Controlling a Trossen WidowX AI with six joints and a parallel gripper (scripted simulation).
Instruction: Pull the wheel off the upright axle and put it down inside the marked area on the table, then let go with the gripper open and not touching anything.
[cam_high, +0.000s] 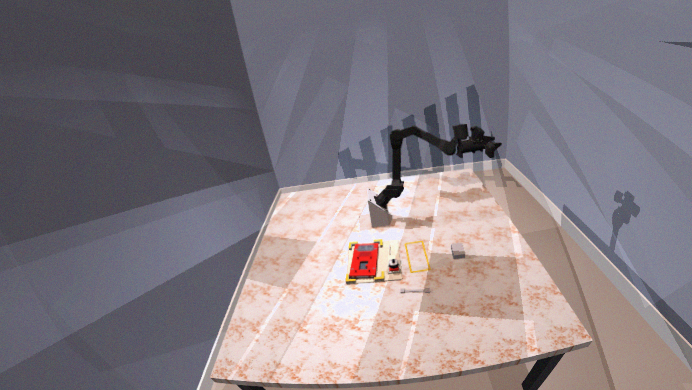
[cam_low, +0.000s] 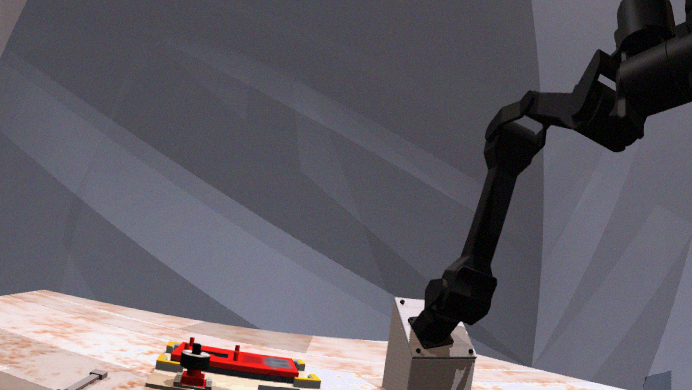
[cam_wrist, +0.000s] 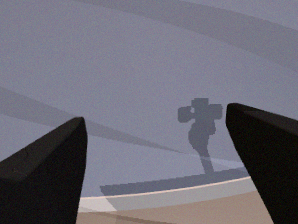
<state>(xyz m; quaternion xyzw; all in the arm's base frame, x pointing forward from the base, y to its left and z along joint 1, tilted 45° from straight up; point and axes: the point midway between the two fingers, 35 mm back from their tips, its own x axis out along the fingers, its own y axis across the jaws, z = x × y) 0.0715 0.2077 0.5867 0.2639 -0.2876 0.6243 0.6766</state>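
The mount is 25 cm ahead of my gripper tip, 62 cm to the right of it and 34 cm below it. Also, from my gripper tip: thin grey bar: 39 cm ahead, 57 cm to the right, 37 cm below; then grey block: 25 cm ahead, 33 cm to the right, 36 cm below.
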